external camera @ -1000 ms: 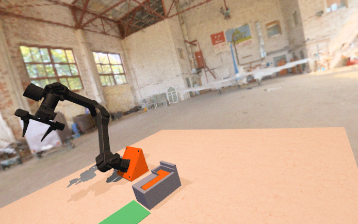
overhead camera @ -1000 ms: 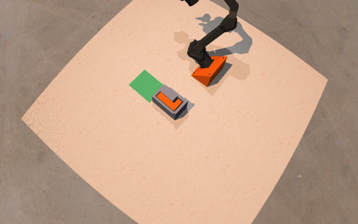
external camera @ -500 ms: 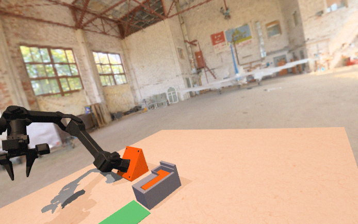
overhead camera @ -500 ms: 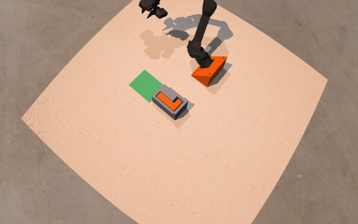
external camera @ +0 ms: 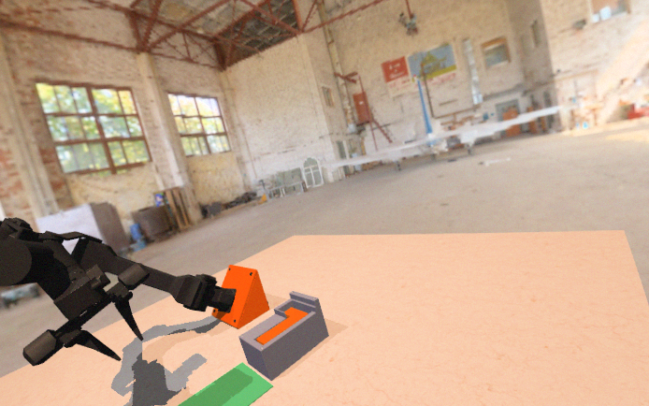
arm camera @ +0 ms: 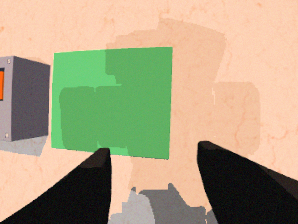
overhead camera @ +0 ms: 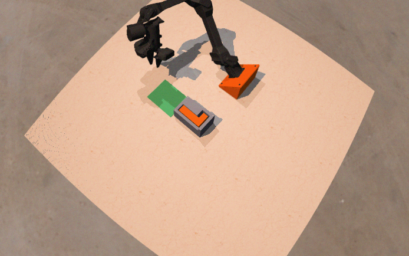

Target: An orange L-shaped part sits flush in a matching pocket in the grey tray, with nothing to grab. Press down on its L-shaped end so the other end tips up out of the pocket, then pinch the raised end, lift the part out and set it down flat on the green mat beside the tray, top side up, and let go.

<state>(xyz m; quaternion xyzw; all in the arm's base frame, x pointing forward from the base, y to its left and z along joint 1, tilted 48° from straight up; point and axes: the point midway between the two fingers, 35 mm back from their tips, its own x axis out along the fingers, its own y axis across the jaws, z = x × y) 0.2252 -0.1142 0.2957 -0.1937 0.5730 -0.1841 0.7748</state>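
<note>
Now: the orange L-shaped part 6 cm ahead of my gripper tip, 25 cm to the left of it and 10 cm below it. Also, from my gripper tip: green mat: 4 cm ahead, 9 cm to the left, 17 cm below.
</note>
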